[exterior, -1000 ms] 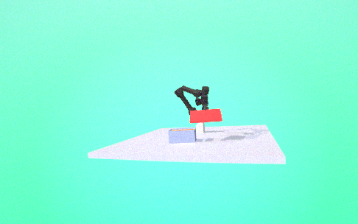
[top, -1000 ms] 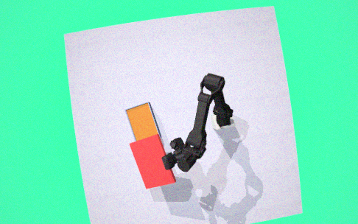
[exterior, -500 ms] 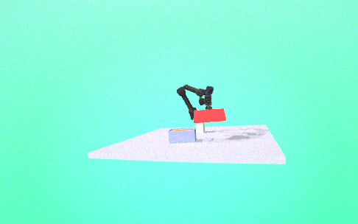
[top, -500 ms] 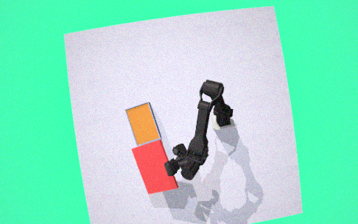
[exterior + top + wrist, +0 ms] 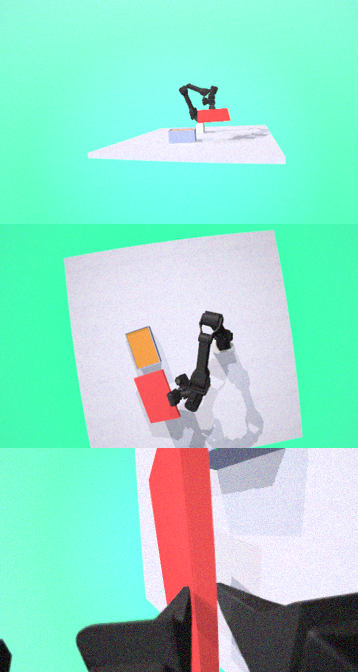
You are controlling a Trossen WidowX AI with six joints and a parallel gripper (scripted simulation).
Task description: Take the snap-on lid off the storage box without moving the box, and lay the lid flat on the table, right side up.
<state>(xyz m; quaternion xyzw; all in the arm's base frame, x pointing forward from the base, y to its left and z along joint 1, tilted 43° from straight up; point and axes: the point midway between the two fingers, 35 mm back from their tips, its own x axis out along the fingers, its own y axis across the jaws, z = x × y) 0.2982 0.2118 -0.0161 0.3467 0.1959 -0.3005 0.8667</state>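
My gripper tip is now 70 mm short of the lid, 30 mm above it and 10 mm to the right of it. Also, from my gripper tip: storage box (240 mm to the right, 180 mm below, 100 mm ahead).
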